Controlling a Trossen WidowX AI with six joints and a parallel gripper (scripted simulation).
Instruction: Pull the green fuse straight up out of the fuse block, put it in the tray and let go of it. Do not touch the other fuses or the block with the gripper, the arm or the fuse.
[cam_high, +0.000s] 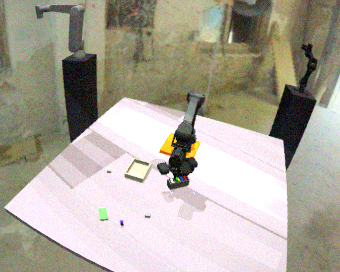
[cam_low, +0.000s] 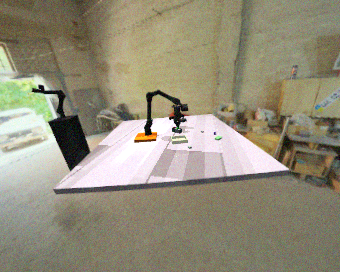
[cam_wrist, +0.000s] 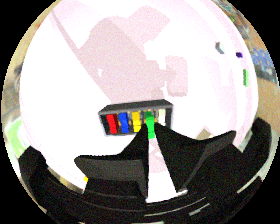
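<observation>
Right now the beige tray is 20 cm to the right of my gripper tip, 5 cm below it and 5 cm behind it. Also, from my gripper tip: green fuse 1 cm below.
</observation>
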